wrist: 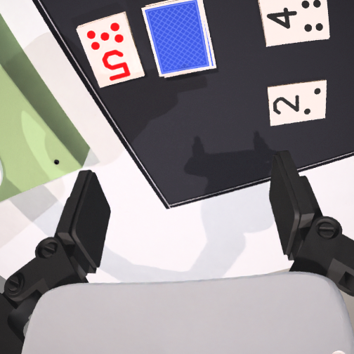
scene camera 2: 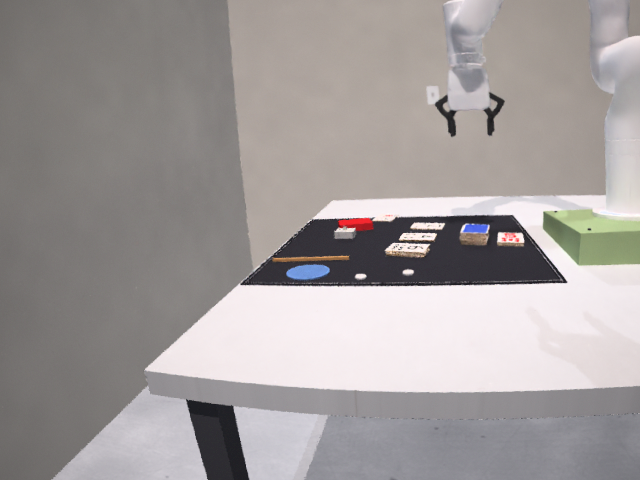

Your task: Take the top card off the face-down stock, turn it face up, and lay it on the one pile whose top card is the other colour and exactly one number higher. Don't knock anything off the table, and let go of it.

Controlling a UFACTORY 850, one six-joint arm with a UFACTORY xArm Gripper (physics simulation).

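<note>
The face-down stock [scene camera 2: 474,234] [wrist: 180,39] is a thick stack with a blue-backed card on top. A face-up red 5 [scene camera 2: 510,238] [wrist: 111,50] lies beside it. A black 4 [scene camera 2: 417,237] [wrist: 295,21] and a black 2 [scene camera 2: 427,226] [wrist: 297,103] lie face up on the other side of the stock. A thicker face-up pile with black print [scene camera 2: 407,250] lies nearer in the scene view; its number is hard to read there. My gripper [scene camera 2: 471,131] [wrist: 184,181] is open and empty, high above the table's far part.
The black mat [scene camera 2: 372,266] also holds a red block [scene camera 2: 356,224], a small grey box [scene camera 2: 344,233], a red-marked card [scene camera 2: 384,218], a wooden stick [scene camera 2: 310,258], a blue disc [scene camera 2: 308,271] and two white pieces [scene camera 2: 360,276] [scene camera 2: 407,272]. The green robot base [scene camera 2: 610,245] [wrist: 35,135] stands beside the mat.
</note>
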